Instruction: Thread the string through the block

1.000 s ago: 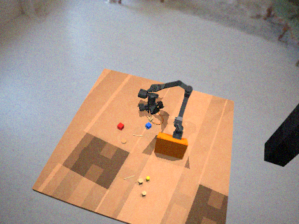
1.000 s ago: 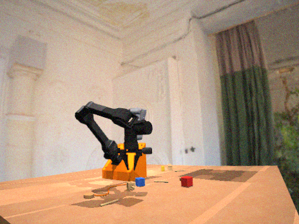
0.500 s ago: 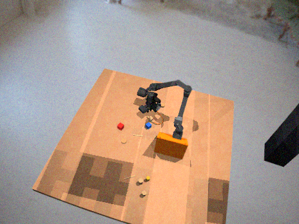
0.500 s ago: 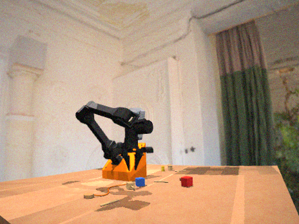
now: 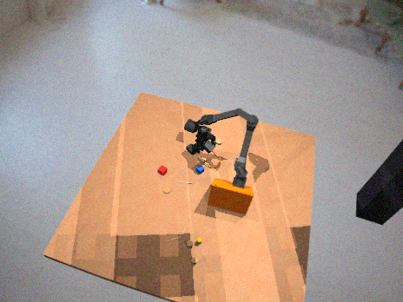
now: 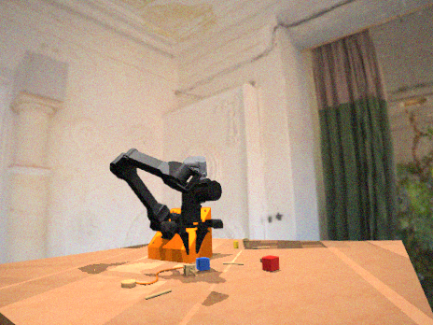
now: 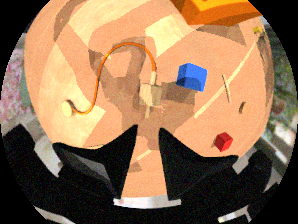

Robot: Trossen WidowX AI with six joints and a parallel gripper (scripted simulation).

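Right now my gripper tip is 3 cm past the small wooden block, 1 cm to the right of it and 5 cm above it. Also, from my gripper tip: wooden button 7 cm behind, 18 cm to the right, 6 cm below; thin wooden stick 4 cm behind, 2 cm to the left, 5 cm below; blue cube 3 cm behind, 9 cm to the left, 5 cm below.
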